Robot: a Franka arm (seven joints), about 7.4 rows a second.
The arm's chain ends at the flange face. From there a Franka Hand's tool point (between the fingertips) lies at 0.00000 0.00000 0.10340 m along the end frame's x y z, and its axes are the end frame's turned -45 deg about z.
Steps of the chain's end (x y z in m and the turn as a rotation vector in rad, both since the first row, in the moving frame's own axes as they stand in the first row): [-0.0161, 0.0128, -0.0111, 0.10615, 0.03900, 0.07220]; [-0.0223, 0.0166, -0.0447, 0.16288, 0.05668, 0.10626]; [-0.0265, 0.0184, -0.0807, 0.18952, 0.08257, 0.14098]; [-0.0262, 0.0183, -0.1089, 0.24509, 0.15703, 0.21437]
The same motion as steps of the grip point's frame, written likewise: [-0.0097, -0.0068, -0.0118, 0.04748, 0.10264, 0.07220]; [-0.0112, -0.0109, -0.0462, 0.07509, 0.15525, 0.10626]; [-0.0115, -0.0121, -0.0829, 0.07563, 0.19240, 0.14098]; [-0.0020, -0.0088, -0.1132, 0.06227, 0.28434, 0.21437]
